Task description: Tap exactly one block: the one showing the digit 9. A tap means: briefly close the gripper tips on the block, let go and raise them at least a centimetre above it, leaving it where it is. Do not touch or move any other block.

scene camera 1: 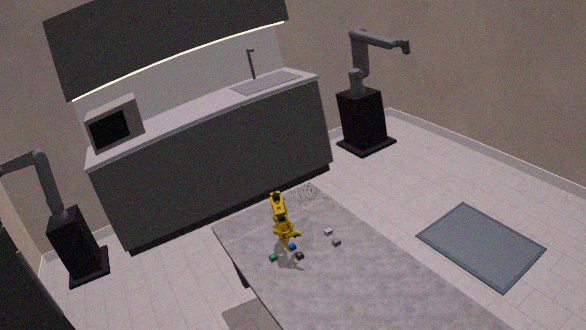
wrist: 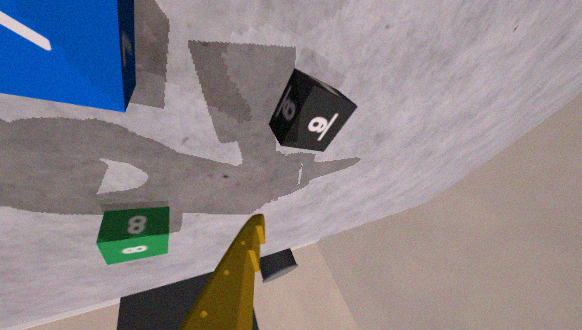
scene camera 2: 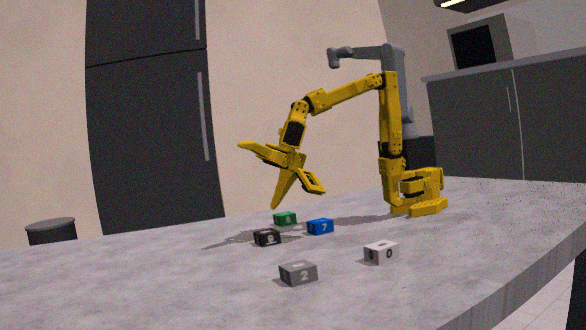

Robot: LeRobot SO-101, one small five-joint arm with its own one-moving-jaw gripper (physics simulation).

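The black block (scene camera 1: 299, 255) (scene camera 2: 267, 237) (wrist: 320, 110) shows an underlined 9 and sits on the table. My gripper (scene camera 1: 294, 241) (scene camera 2: 257, 175) is fully open and empty, raised above the table. One notched jaw (wrist: 237, 280) shows in the wrist view, its tip pointing between the green and black blocks; the moving jaw is outside that view. The blue block (scene camera 1: 292, 246) (scene camera 2: 320, 226) (wrist: 60, 60) shows a 7. The green block (scene camera 1: 273, 257) (scene camera 2: 284, 219) (wrist: 135, 242) shows an 8. No block touches the gripper.
A white block (scene camera 1: 328, 231) (scene camera 2: 381, 253) showing 0 and a grey block (scene camera 1: 336, 243) (scene camera 2: 298, 273) showing 2 sit apart from the other three on the table (scene camera 1: 350, 285) (scene camera 2: 150, 290). The arm's shadow falls around the green and black blocks.
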